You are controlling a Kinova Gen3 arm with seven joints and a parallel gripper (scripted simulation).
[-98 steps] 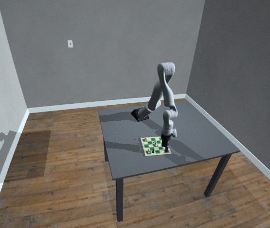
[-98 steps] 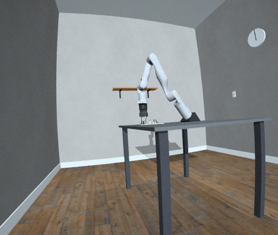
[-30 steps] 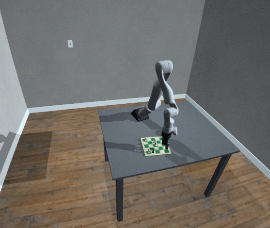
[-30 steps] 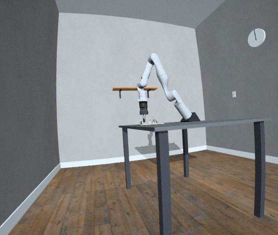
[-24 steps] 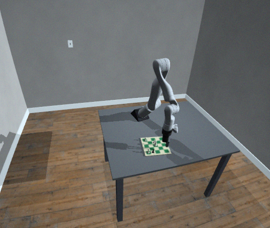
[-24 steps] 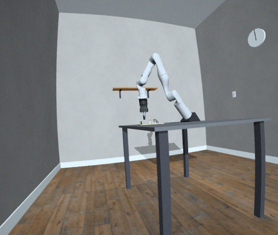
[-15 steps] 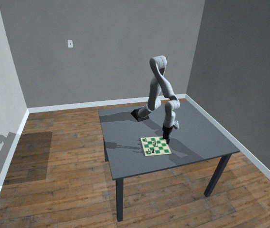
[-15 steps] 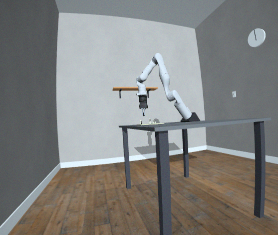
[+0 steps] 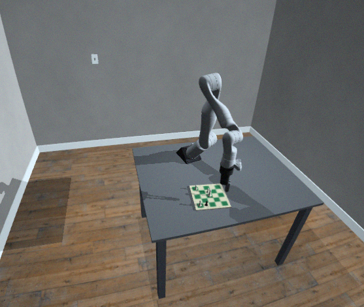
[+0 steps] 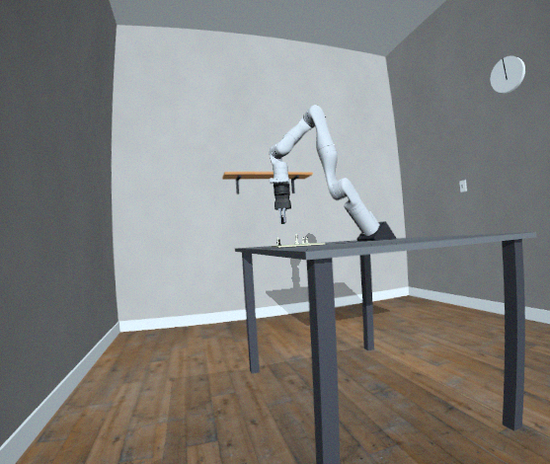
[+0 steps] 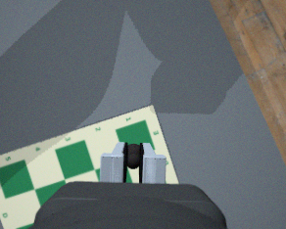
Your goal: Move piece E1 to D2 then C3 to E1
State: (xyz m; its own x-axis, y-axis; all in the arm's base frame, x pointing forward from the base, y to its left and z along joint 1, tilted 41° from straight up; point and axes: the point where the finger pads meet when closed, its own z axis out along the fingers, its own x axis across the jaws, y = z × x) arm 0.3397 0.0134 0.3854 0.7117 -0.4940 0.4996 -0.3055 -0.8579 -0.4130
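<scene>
The white piece is 8 cm behind my hand, 7 cm to the right of it and 10 cm below it. The rest, counted from my hand: chessboard (8 cm behind, 7 cm to the right, 13 cm below).
</scene>
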